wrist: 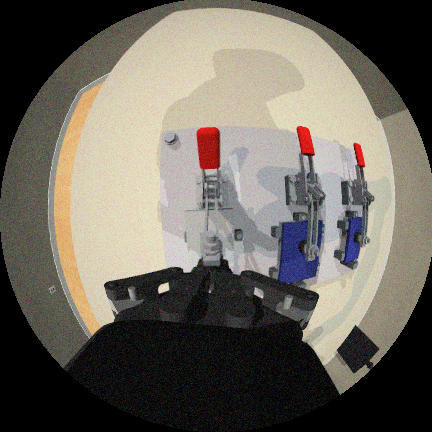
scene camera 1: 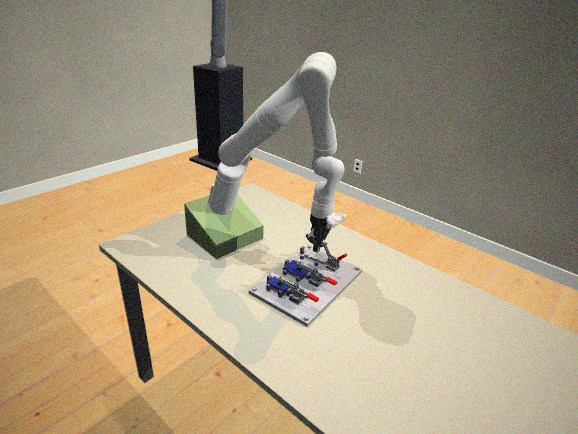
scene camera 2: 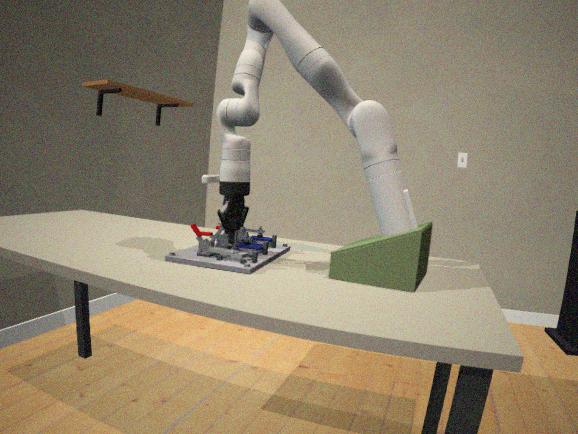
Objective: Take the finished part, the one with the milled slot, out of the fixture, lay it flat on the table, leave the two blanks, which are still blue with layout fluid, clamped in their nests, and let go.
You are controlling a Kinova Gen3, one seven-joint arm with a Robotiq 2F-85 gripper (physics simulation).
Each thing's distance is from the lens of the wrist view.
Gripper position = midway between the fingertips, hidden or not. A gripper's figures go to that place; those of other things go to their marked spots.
my gripper (wrist: 213,262): 16 cm
finished part (wrist: 194,219): 16 cm
blue blank (wrist: 291,265): 20 cm
fixture plate (wrist: 256,159): 20 cm
The marked spots on the fixture plate and the finished part are 10 cm apart.
